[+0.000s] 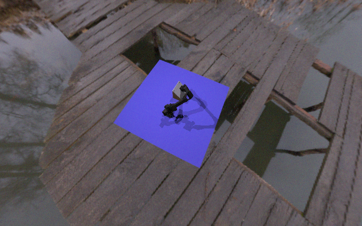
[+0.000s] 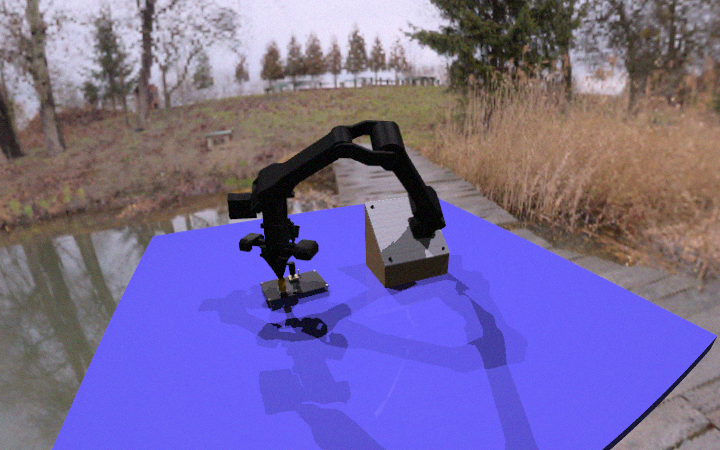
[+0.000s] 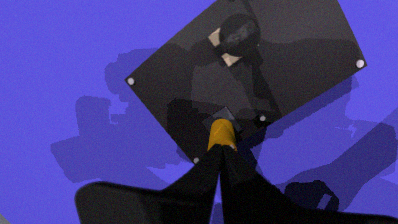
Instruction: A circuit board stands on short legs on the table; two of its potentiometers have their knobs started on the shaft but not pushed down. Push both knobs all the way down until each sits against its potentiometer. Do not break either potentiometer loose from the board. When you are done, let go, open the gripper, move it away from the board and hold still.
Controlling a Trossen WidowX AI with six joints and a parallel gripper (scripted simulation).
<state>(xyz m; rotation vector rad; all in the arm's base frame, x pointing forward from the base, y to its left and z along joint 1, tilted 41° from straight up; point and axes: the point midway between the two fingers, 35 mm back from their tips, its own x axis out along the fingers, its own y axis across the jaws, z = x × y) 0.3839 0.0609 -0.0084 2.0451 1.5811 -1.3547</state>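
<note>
Right now my gripper tip is 1 cm above the orange knob. Also, from my gripper tip: black knob 3 cm behind, 6 cm to the right.
</note>
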